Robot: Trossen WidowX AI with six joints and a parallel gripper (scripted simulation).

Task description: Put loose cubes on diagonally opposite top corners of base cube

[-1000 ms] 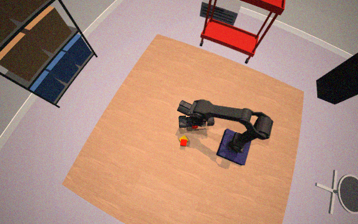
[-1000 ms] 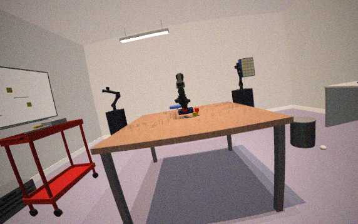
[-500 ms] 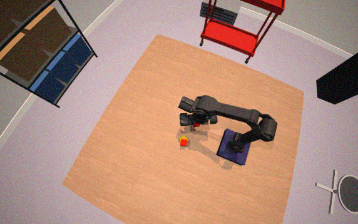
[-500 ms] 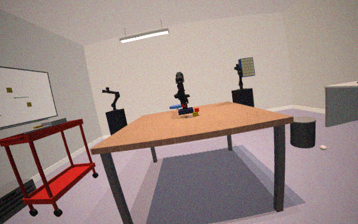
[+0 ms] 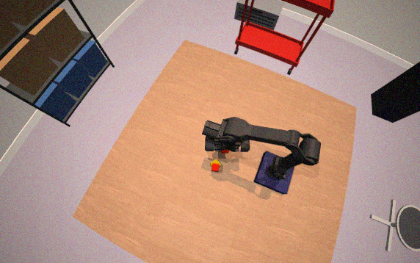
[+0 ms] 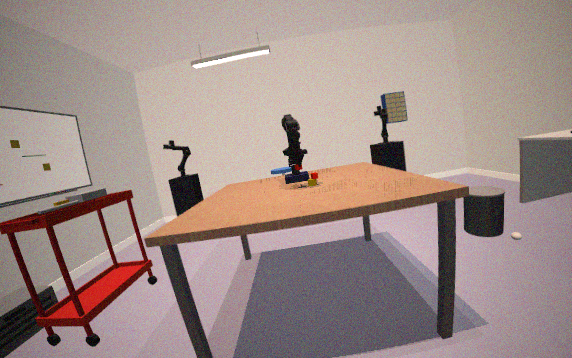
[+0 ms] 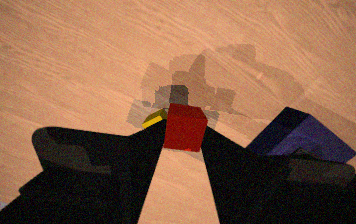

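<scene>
Right now the yellow base cube is 2 cm ahead of my gripper tip, 7 cm to the left of it and 10 cm below it.
</scene>
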